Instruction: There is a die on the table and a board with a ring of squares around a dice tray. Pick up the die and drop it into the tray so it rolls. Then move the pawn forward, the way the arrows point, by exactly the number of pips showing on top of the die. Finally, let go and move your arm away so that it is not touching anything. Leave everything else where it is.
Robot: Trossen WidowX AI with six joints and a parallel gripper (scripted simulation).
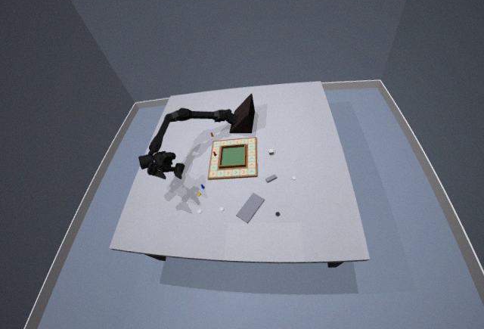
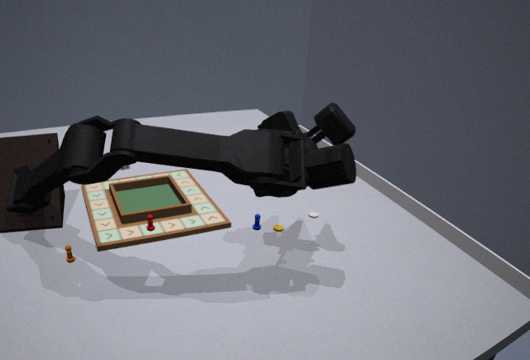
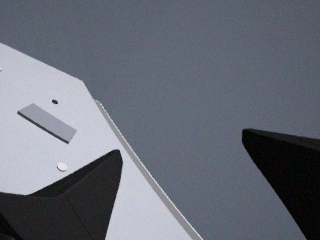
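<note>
The white die is 35 cm behind my gripper tip, 41 cm to the left of it and 22 cm below it. Round my gripper tip: yellow disc (4 cm behind, 4 cm to the left, 23 cm below); red pawn (30 cm behind, 7 cm to the left, 20 cm below); blue pawn (8 cm behind, 5 cm to the left, 22 cm below).
</note>
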